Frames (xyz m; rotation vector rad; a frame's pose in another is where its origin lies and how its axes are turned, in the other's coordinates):
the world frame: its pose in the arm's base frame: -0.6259 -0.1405 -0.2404 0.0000 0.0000 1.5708
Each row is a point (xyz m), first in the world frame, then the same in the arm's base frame.
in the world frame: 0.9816 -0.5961 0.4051
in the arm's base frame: -0.0298 0.8411 0.1647
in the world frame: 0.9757 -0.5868 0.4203
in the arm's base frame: -0.0391 0.8352 0.1799
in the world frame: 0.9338 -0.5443 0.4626
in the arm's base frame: -0.0816 0.7933 0.2222
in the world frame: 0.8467 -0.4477 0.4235
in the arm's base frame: -0.1782 0.7062 0.1831
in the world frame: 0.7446 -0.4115 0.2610
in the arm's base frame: -0.2144 0.6041 0.0206
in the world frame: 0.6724 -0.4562 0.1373
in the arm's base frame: -0.1697 0.5319 -0.1031
